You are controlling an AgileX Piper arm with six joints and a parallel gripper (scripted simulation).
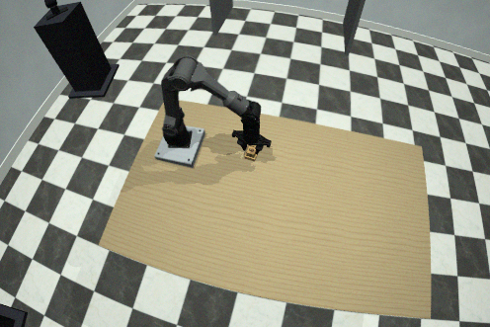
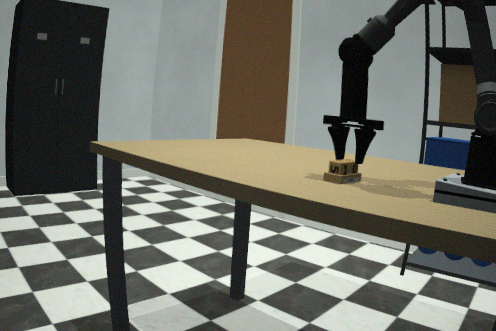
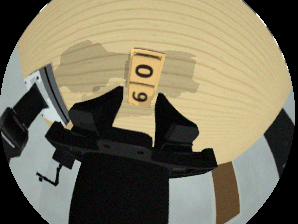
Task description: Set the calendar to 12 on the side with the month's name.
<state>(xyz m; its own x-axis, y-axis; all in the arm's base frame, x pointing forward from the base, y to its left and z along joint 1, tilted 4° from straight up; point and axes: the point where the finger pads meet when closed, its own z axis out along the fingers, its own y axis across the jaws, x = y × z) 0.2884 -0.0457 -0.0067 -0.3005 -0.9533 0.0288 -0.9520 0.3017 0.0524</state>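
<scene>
Now: the wooden tray 3 cm below my hand and 2 cm to the left of it.
</scene>
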